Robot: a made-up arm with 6 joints.
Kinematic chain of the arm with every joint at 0, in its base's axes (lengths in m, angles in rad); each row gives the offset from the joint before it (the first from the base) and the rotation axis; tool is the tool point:
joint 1: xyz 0 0 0.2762 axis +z
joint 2: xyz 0 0 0 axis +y
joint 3: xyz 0 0 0.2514 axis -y
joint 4: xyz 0 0 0 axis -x
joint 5: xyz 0.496 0 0 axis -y
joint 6: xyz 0 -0.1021 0 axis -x
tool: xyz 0 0 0
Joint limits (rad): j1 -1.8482..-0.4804 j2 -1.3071..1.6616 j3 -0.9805..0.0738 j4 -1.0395..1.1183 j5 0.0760..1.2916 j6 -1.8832..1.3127
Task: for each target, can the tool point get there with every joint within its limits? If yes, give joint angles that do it. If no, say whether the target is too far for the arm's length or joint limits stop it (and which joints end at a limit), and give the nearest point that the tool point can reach.
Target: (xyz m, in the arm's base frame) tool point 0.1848 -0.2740 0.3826
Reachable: yes | joints -0.6743 -0.7744 -0.8695 -0.2604 1.0602 -1.4250
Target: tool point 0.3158 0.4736 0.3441
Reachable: no: joint limits stop it (at a limit: joint 1, joint 2, joint 3, joint 4) | nearest point 0.0125 0.2327 0.0931 | short by 0.462 m
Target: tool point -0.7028 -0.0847 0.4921
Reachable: no: joint limits stop it (at a limit: joint 1) | nearest point -0.1732 -0.2355 0.4921 | short by 0.551 m
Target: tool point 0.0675 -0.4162 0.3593
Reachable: yes | joints -1.2146 -0.2387 -0.6895 0.6403 0.2068 -1.0345
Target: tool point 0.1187 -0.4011 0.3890
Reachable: yes | joints -1.0471 -0.2967 -0.6154 0.2904 1.1169 -1.2107
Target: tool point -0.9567 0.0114 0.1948
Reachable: no: too far | nearest point -0.2279 0.0415 0.0823 | short by 0.738 m
